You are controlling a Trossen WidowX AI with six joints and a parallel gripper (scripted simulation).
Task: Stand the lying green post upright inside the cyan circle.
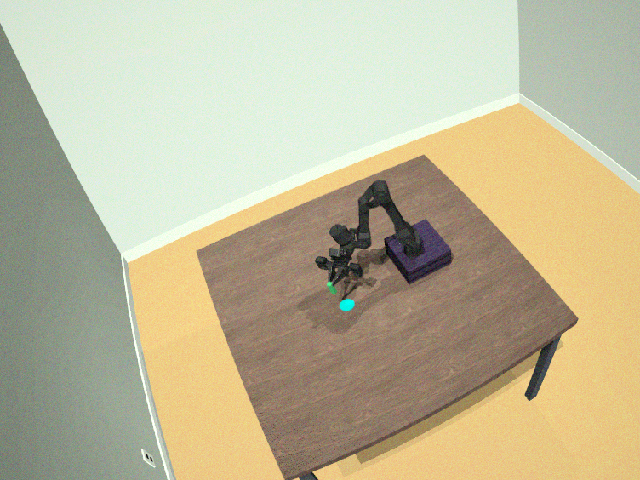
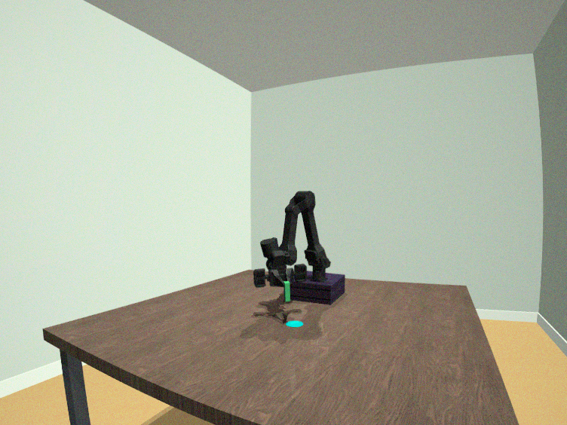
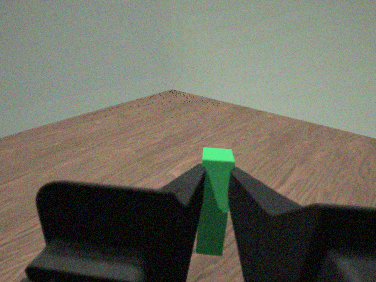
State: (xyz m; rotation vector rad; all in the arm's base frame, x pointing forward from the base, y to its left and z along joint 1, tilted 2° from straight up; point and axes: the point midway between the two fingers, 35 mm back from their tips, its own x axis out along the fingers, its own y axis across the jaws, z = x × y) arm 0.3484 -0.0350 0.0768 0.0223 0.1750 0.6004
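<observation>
My gripper tip is now 4 cm past the cyan circle, 1 cm to the right of it and 15 cm above it. Round my gripper tip: green post 2 cm below.
</observation>
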